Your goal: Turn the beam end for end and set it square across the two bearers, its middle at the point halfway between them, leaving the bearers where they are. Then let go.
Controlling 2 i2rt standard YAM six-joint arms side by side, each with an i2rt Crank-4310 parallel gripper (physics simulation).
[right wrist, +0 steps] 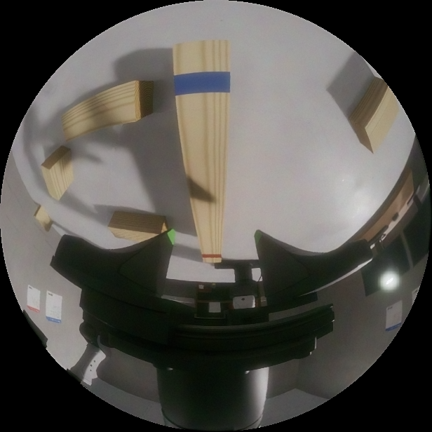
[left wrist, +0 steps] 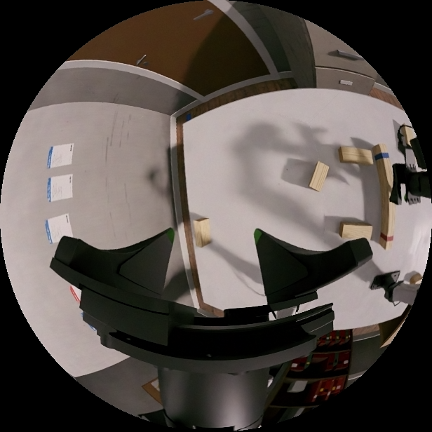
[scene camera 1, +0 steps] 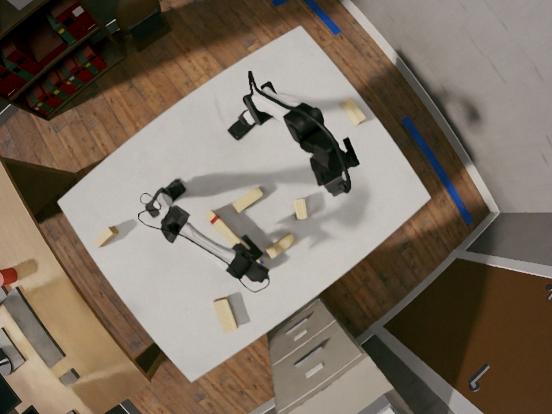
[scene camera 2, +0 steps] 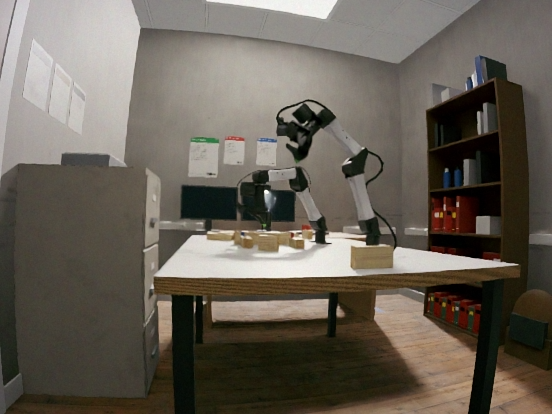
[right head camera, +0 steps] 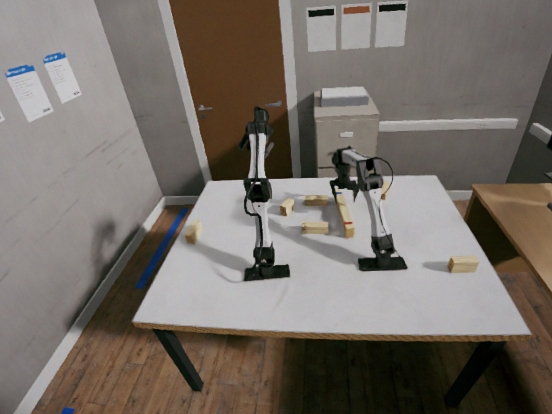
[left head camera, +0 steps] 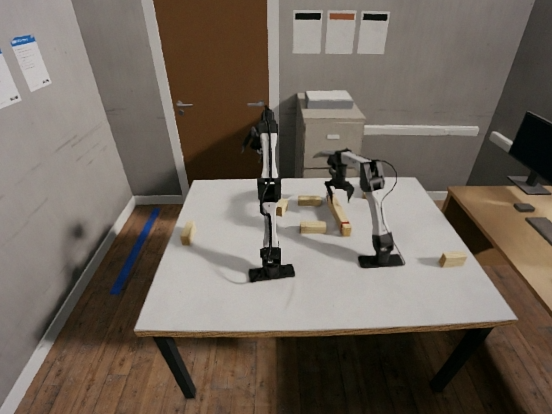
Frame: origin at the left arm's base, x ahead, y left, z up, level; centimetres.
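Seen in the pictures: left gripper, fingertip midpoint: [scene camera 2: 297, 154] [right head camera: 249, 157] [left head camera: 250, 157]; right gripper, fingertip midpoint: [scene camera 1: 234, 245] [scene camera 2: 267, 226] [right head camera: 345, 202] [left head camera: 340, 202]; left arm's base, origin of the base link: [scene camera 1: 248, 121] [right head camera: 267, 273] [left head camera: 271, 273]; right arm's base, origin of the base link: [scene camera 2: 320, 242] [right head camera: 381, 264] [left head camera: 380, 261].
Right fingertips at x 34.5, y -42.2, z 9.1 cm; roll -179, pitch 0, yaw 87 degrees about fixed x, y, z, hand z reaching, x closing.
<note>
Pixels of each thing's middle, then the offset from my right fingertips to it.
- long wooden beam, body centre: [scene camera 1: 236, 242] [scene camera 2: 266, 238] [right head camera: 343, 211] [left head camera: 337, 211] dx +0.1, dy +0.8, dz -5.9 cm
- far bearer, body centre: [scene camera 1: 280, 245] [scene camera 2: 246, 242] [right head camera: 316, 200] [left head camera: 309, 200] dx +14.4, dy +13.0, dz -6.9 cm
The long wooden beam [left head camera: 338, 212] [right head camera: 344, 212] [scene camera 1: 227, 231] [left wrist: 384, 195] [right wrist: 205, 150] lies on the table, its red band at the near end and blue band at the far end in the head views. The far bearer [left head camera: 310, 200] [right head camera: 316, 200] [scene camera 1: 281, 245] [left wrist: 356, 155] [right wrist: 102, 112] and near bearer [left head camera: 313, 227] [right head camera: 315, 228] [scene camera 1: 247, 199] [left wrist: 355, 231] [right wrist: 137, 225] lie to its left there, roughly parallel. My right gripper [right wrist: 214, 231] is open above the beam, nearer its blue end. My left gripper [left wrist: 213, 230] is open and raised high, away from the beam.
Loose blocks lie around: one [right head camera: 287, 207] [scene camera 1: 300, 209] left of the bearers in the head views, one [left head camera: 188, 233] [scene camera 1: 354, 111] at the left edge, one [left head camera: 453, 259] [scene camera 1: 106, 236] at the right, and one [scene camera 1: 225, 314] behind my right arm. A cabinet [left head camera: 330, 120] stands behind the table.
</note>
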